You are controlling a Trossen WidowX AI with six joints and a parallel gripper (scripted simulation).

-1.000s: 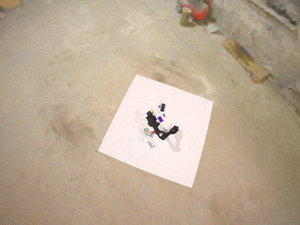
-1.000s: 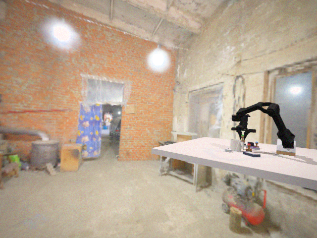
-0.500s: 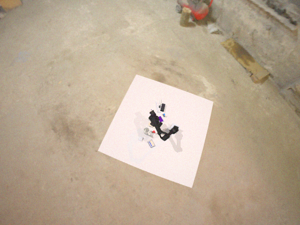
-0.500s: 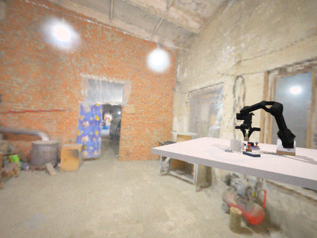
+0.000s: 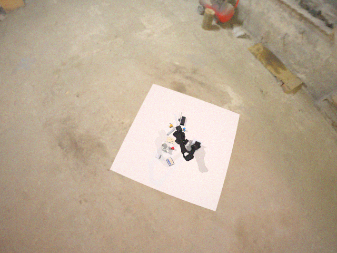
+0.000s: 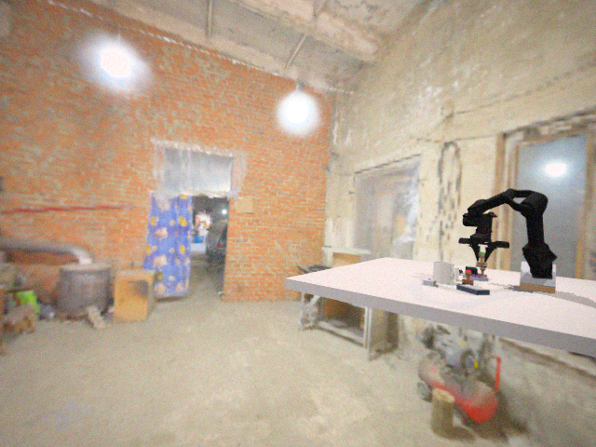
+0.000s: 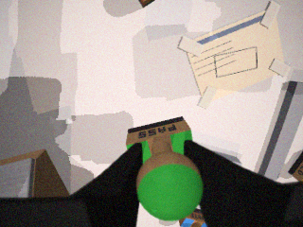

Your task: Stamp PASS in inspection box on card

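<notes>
The purple ink pad lies 20 mm ahead of my gripper tip, 100 mm to the right of it and 90 mm below it. Round my gripper tip: pass stamp (right at my gripper tip); cream card (100 mm ahead, 20 mm to the left, 100 mm below); red stamp (40 mm ahead, 110 mm to the left, 80 mm below).
</notes>
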